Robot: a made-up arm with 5 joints. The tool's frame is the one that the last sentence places.
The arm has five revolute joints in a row. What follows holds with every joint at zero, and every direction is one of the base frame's.
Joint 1 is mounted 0.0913 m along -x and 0.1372 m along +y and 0.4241 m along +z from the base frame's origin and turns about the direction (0.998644, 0.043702, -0.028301).
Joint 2 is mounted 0.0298 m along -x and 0.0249 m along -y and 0.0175 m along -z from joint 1 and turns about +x.
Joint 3 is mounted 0.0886 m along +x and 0.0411 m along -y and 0.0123 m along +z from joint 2 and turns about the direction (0.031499, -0.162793, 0.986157).
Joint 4 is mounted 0.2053 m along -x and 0.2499 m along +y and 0.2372 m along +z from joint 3 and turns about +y.
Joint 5 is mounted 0.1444 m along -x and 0.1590 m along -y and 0.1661 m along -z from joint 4 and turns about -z.
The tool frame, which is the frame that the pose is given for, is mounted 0.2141 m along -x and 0.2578 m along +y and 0.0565 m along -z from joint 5; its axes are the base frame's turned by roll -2.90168, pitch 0.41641 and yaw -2.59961 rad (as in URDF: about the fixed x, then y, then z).
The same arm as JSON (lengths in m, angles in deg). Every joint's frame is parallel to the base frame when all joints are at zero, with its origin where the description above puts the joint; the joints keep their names.
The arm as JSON. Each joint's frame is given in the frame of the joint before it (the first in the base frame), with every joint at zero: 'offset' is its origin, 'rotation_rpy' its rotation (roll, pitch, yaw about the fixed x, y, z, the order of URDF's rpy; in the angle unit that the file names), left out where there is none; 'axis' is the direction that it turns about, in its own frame. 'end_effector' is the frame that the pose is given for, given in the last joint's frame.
{
  "length_unit": "m",
  "angle_unit": "deg",
  "chain": [
    {
      "id": "joint 1",
      "offset": [
        -0.0913,
        0.1372,
        0.4241
      ],
      "axis": [
        0.998644,
        0.043702,
        -0.028301
      ]
    },
    {
      "id": "joint 2",
      "offset": [
        -0.0298,
        -0.0249,
        -0.0175
      ],
      "axis": [
        1.0,
        0.0,
        0.0
      ]
    },
    {
      "id": "joint 3",
      "offset": [
        0.0886,
        -0.0411,
        0.0123
      ],
      "axis": [
        0.031499,
        -0.162793,
        0.986157
      ]
    },
    {
      "id": "joint 4",
      "offset": [
        -0.2053,
        0.2499,
        0.2372
      ],
      "axis": [
        0.0,
        1.0,
        0.0
      ]
    },
    {
      "id": "joint 5",
      "offset": [
        -0.1444,
        -0.159,
        -0.1661
      ],
      "axis": [
        0.0,
        0.0,
        -1.0
      ]
    }
  ],
  "end_effector": {
    "offset": [
      -0.2141,
      0.2578,
      -0.0565
    ],
    "rotation_rpy": [
      -166.25,
      23.86,
      -148.95
    ]
  }
}

